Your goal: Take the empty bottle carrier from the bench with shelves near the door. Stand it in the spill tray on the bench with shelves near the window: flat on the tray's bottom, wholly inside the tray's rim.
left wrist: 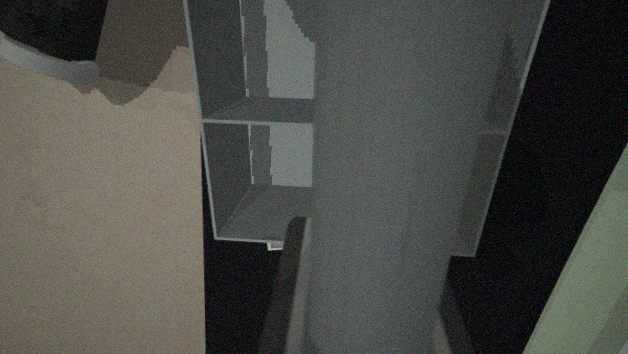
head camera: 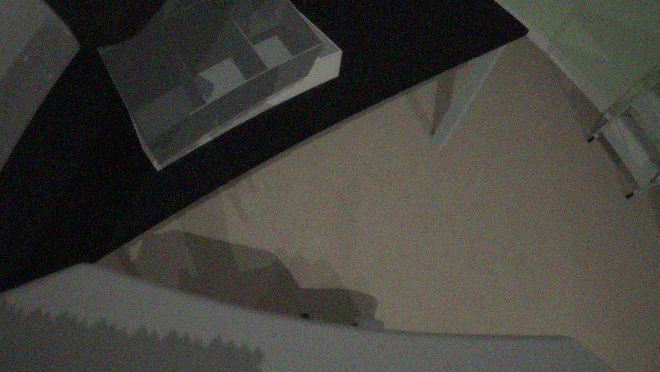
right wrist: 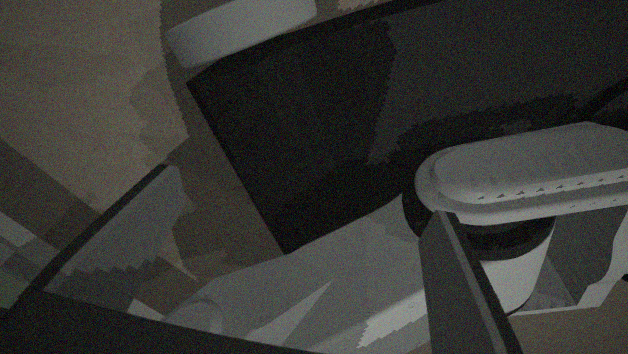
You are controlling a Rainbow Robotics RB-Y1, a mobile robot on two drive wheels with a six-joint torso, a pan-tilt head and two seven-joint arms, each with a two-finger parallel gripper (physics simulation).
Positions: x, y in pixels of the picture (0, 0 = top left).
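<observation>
I see a grey bottle carrier (left wrist: 389, 131), and it is 0.04 m from the lens.
</observation>
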